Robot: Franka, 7 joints.
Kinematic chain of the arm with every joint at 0, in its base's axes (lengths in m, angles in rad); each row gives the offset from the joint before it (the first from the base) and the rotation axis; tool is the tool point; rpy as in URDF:
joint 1: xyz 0 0 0.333 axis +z
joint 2: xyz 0 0 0 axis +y
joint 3: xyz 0 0 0.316 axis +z
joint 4: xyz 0.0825 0 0 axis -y
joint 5: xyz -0.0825 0 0.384 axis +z
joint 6: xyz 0 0 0 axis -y
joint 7: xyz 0.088 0 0 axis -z
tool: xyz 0 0 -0.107 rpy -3.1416 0 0
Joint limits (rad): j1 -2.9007..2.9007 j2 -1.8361..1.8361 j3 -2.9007..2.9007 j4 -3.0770..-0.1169 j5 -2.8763..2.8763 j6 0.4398..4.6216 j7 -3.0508..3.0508
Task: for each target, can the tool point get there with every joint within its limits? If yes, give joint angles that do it. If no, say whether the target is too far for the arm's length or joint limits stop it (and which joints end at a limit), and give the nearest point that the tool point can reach.
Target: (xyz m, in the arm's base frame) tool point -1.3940 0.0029 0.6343
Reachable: no: too far | nearest point -0.8385 0.0017 0.5142 | short by 0.568 m
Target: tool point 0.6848 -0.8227 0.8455
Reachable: no: too far | nearest point 0.4950 -0.5947 0.7035 | short by 0.329 m
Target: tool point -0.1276 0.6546 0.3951
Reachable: yes | joints 1.8619 0.7447 0.1660 -1.2895 1.6155 4.0338 0.9047
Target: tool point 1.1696 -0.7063 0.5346
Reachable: no: too far | nearest point 0.7265 -0.4387 0.4582 | short by 0.523 m
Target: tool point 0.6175 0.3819 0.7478
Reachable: yes | joints -0.0348 1.0689 1.7543 -0.8055 -0.1404 2.3698 0.8766
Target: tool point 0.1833 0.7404 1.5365
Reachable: no: too far | nearest point 0.1104 0.4458 1.0576 | short by 0.567 m
